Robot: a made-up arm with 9 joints. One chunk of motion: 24 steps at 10 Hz.
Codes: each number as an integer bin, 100 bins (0 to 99) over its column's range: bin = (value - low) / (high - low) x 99, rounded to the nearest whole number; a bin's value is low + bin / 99 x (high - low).
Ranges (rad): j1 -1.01..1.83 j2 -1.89..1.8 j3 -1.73..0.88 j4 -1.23..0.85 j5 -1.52..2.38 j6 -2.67..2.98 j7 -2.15..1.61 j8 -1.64..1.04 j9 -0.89..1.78
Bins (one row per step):
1: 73 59 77 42 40 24 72 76 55
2: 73 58 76 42 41 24 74 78 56
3: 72 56 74 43 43 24 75 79 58
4: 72 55 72 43 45 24 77 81 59
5: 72 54 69 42 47 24 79 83 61
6: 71 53 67 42 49 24 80 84 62
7: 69 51 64 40 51 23 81 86 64
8: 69 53 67 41 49 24 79 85 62
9: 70 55 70 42 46 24 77 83 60
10: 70 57 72 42 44 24 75 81 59
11: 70 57 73 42 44 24 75 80 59
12: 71 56 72 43 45 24 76 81 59
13: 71 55 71 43 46 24 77 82 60
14: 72 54 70 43 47 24 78 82 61
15: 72 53 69 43 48 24 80 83 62
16: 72 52 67 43 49 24 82 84 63
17: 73 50 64 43 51 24 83 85 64
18: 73 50 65 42 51 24 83 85 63
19: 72 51 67 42 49 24 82 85 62
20: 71 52 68 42 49 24 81 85 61
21: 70 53 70 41 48 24 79 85 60
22: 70 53 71 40 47 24 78 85 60
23: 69 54 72 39 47 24 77 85 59
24: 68 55 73 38 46 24 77 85 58
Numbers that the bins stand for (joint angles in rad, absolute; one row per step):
1: 1.0841 0.3091 0.3000 -0.3476 0.0558 -1.3003 0.5845 0.4174 0.5933
2: 1.0841 0.2718 0.2736 -0.3476 0.0952 -1.3003 0.6605 0.4715 0.6203
3: 1.0555 0.1973 0.2209 -0.3266 0.1739 -1.3003 0.6985 0.4986 0.6742
4: 1.0555 0.1600 0.1682 -0.3266 0.2527 -1.3003 0.7744 0.5527 0.7012
5: 1.0555 0.1227 0.0891 -0.3476 0.3315 -1.3003 0.8504 0.6069 0.7552
6: 1.0268 0.0855 0.0364 -0.3476 0.4103 -1.3003 0.8884 0.6339 0.7821
7: 0.9694 0.0109 -0.0427 -0.3896 0.4891 -1.3574 0.9264 0.6881 0.8361
8: 0.9694 0.0855 0.0364 -0.3686 0.4103 -1.3003 0.8504 0.6610 0.7821
9: 0.9981 0.1600 0.1155 -0.3476 0.2921 -1.3003 0.7744 0.6069 0.7282
10: 0.9981 0.2345 0.1682 -0.3476 0.2133 -1.3003 0.6985 0.5527 0.7012
11: 0.9981 0.2345 0.1945 -0.3476 0.2133 -1.3003 0.6985 0.5257 0.7012
12: 1.0268 0.1973 0.1682 -0.3266 0.2527 -1.3003 0.7365 0.5527 0.7012
13: 1.0268 0.1600 0.1418 -0.3266 0.2921 -1.3003 0.7744 0.5798 0.7282
14: 1.0555 0.1227 0.1155 -0.3266 0.3315 -1.3003 0.8124 0.5798 0.7552
15: 1.0555 0.0855 0.0891 -0.3266 0.3709 -1.3003 0.8884 0.6069 0.7821
16: 1.0555 0.0482 0.0364 -0.3266 0.4103 -1.3003 0.9643 0.6339 0.8091
17: 1.0841 -0.0264 -0.0427 -0.3266 0.4891 -1.3003 1.0023 0.6610 0.8361
18: 1.0841 -0.0264 -0.0164 -0.3476 0.4891 -1.3003 1.0023 0.6610 0.8091
19: 1.0555 0.0109 0.0364 -0.3476 0.4103 -1.3003 0.9643 0.6610 0.7821
20: 1.0268 0.0482 0.0627 -0.3476 0.4103 -1.3003 0.9264 0.6610 0.7552
21: 0.9981 0.0855 0.1155 -0.3686 0.3709 -1.3003 0.8504 0.6610 0.7282
22: 0.9981 0.0855 0.1418 -0.3896 0.3315 -1.3003 0.8124 0.6610 0.7282
23: 0.9694 0.1227 0.1682 -0.4106 0.3315 -1.3003 0.7744 0.6610 0.7012
24: 0.9407 0.1600 0.1945 -0.4316 0.2921 -1.3003 0.7744 0.6610 0.6742

